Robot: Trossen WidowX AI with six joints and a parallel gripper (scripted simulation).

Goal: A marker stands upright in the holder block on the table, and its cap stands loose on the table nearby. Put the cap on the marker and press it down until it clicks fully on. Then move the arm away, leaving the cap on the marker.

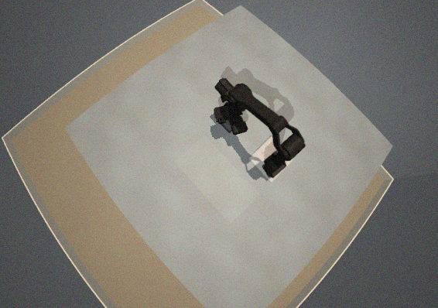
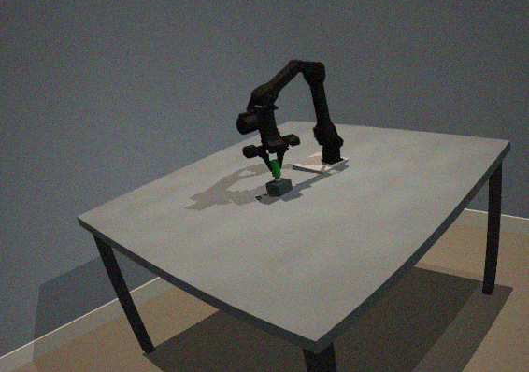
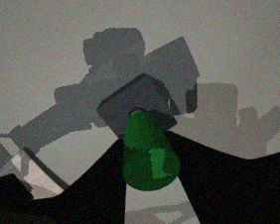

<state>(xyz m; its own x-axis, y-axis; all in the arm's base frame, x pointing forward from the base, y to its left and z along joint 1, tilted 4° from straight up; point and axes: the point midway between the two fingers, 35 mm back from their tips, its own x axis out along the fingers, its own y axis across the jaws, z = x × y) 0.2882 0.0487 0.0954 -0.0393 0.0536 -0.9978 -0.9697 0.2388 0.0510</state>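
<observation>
Right now my gripper tip is 1 cm below the green cap. The rest, counted from my gripper tip: dark grey holder block (6 cm below).
</observation>
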